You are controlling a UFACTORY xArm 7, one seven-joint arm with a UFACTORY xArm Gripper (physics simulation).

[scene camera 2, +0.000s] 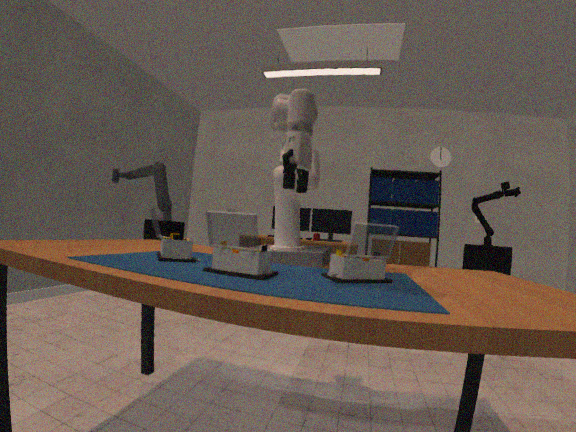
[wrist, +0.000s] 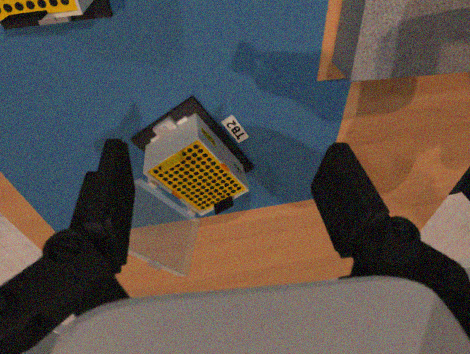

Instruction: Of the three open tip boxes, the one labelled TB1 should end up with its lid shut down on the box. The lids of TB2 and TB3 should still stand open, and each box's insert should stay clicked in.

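Frame: origin at the arm's base, x ahead, y left, z up, level; metres.
Seen in the pictures: gripper, between the fingertips: (scene camera 2: 295, 190) (wrist: 230, 165); arm's base, origin of its link: (scene camera 2: 287, 248).
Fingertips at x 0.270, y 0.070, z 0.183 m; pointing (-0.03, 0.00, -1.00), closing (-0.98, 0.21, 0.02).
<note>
Pixels of each thing's top centre, then the offset from my fingertips to it. "spot": a spot on its surface instead. Level surfaces: height alone.
- left box, centre of its top: (scene camera 2: 180, 237) dx +0.027, dy -0.341, dz -0.161 m
- middle box, centre of its top: (scene camera 2: 245, 246) dx +0.118, dy -0.091, dz -0.161 m
- right box, centre of its top: (wrist: 207, 181) (scene camera 2: 356, 253) dx +0.022, dy +0.181, dz -0.161 m
- box labelled TB2, a spot on its surface: (wrist: 175, 145) spot: dx +0.052, dy +0.129, dz -0.179 m
- blue mat, height of its surface: dz -0.227 m
- wooden table, height of its surface: dz -0.230 m
Three tip boxes stand open in the scene view: a left box (scene camera 2: 176, 249), a middle box (scene camera 2: 240, 261) and a right box (scene camera 2: 357, 267). Their clear lids stand up; their labels cannot be read there. In the wrist view, the box labelled TB2 (wrist: 175, 145) has its yellow insert (wrist: 200, 177) seated and its clear lid (wrist: 167, 245) open toward the lower left. Part of another box (wrist: 45, 7) with a yellow insert shows at the top left; its label does not show. TB1's label is not readable in either view. My gripper (scene camera 2: 295, 189) (wrist: 230, 165) is open and empty, high above the table.
The boxes stand on a blue mat (scene camera 2: 300, 292) (wrist: 150, 45) on a wooden table (scene camera 2: 500, 300) (wrist: 280, 240). My arm's grey base block (scene camera 2: 307, 257) (wrist: 410, 45) is behind the mat, at the upper right of the wrist view. A blue shelf unit stands against the far wall.
</note>
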